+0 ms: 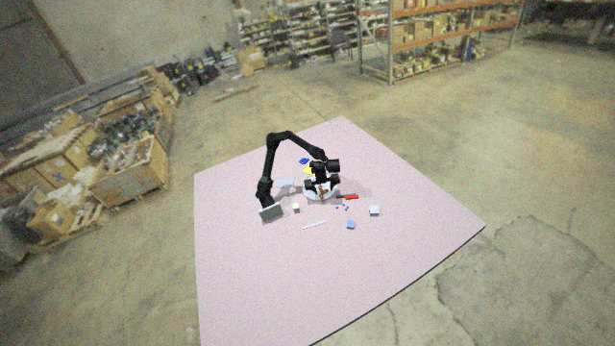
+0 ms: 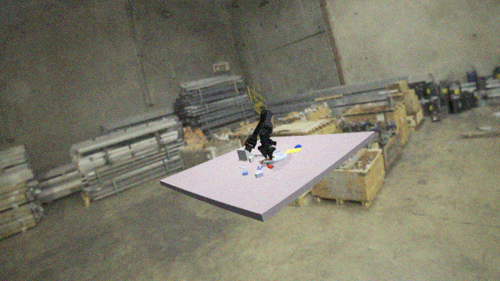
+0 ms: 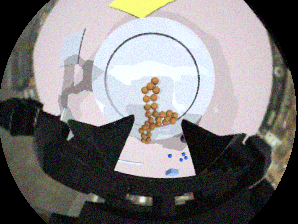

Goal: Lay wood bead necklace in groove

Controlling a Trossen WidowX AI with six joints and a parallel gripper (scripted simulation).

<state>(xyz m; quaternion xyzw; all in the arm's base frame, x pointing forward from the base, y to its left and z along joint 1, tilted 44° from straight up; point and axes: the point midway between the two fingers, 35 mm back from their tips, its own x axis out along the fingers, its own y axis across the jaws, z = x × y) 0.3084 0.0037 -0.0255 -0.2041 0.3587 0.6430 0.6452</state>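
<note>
The red-handled tool is 110 mm ahead of my gripper tip, 90 mm to the right of it and 10 mm below it. From my gripper tip the other things lie so: white stick 170 mm to the right, 120 mm behind, 10 mm below; cream cube 170 mm behind, 40 mm to the right; yellow sheet 240 mm to the left, 20 mm ahead, 10 mm below.
</note>
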